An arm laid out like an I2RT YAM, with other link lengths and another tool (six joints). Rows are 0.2 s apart.
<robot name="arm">
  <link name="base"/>
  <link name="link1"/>
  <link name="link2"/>
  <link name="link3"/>
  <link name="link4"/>
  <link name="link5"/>
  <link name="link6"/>
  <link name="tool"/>
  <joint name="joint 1" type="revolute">
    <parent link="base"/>
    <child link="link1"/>
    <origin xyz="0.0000 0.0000 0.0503" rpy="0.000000 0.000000 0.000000"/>
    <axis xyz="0 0 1"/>
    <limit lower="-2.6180" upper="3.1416"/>
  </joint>
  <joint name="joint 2" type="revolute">
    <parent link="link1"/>
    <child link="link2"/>
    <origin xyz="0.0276 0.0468 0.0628" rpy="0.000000 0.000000 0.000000"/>
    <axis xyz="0 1 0"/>
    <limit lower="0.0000" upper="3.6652"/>
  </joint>
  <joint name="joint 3" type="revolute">
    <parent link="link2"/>
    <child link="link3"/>
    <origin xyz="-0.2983 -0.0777 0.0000" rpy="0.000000 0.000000 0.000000"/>
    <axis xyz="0 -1 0"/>
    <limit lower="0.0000" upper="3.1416"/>
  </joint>
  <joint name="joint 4" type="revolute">
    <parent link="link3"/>
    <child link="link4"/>
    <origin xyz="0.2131 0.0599 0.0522" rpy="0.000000 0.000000 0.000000"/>
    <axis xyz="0 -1 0"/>
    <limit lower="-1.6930" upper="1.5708"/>
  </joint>
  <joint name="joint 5" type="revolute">
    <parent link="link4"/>
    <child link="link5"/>
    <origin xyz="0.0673 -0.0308 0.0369" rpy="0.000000 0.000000 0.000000"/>
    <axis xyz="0 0 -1"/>
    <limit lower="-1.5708" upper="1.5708"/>
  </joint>
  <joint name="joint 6" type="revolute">
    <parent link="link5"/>
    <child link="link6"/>
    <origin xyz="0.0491 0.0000 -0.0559" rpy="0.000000 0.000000 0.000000"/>
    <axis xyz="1 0 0"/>
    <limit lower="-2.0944" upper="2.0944"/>
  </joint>
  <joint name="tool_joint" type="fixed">
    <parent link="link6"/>
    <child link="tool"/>
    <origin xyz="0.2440 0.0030 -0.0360" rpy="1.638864 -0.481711 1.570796"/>
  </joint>
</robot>
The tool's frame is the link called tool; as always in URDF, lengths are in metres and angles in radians.
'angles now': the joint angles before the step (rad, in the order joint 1, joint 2, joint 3, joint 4, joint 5, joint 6). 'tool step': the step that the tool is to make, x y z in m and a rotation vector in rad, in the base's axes. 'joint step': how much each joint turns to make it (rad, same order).
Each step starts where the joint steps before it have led.
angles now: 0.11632 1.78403 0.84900 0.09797 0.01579 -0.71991
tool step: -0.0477 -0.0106 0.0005 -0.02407 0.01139 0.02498
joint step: -0.01615 -0.14312 -0.16270 0.00613 -0.01038 -0.04582
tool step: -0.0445 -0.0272 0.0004 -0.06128 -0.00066 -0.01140
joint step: -0.03072 -0.14988 -0.15193 -0.00128 0.03330 -0.05478
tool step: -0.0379 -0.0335 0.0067 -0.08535 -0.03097 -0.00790
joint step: -0.05864 -0.17882 -0.14172 -0.00440 0.03038 -0.09572
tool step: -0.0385 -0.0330 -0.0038 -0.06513 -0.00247 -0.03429
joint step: -0.09917 -0.14993 -0.11298 -0.02547 0.00286 -0.09200
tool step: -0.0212 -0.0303 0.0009 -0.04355 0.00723 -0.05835
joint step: -0.11118 -0.07133 -0.02719 -0.04026 -0.00460 -0.06884
